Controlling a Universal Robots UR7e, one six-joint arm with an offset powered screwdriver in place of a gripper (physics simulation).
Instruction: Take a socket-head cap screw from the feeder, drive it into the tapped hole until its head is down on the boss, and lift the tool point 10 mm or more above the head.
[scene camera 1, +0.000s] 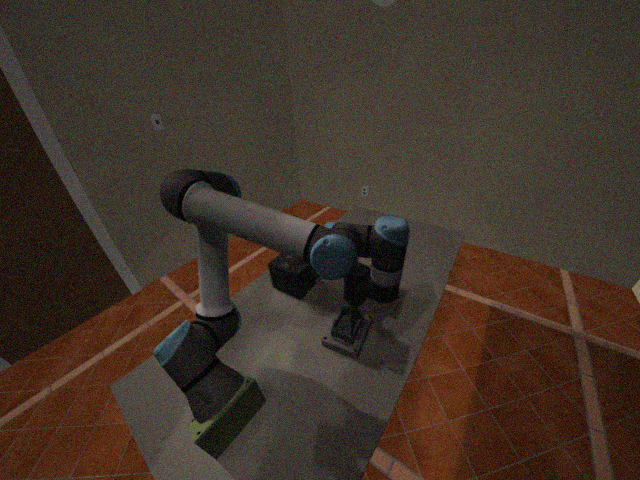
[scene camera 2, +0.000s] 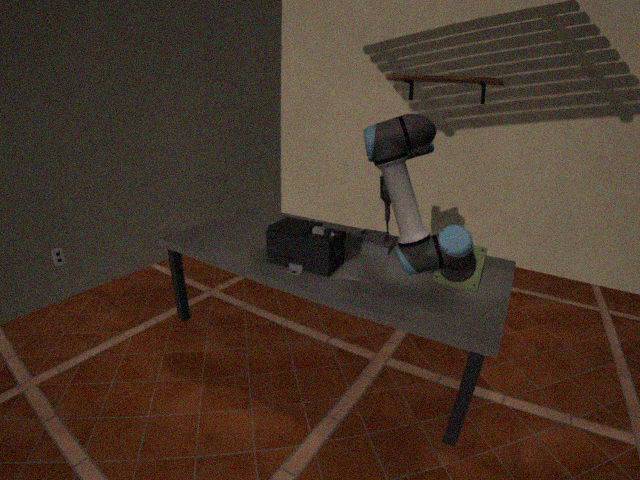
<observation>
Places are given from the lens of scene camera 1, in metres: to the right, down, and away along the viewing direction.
black screw feeder (scene camera 1: 305, 278): -0.06, 0.16, 0.96
</observation>
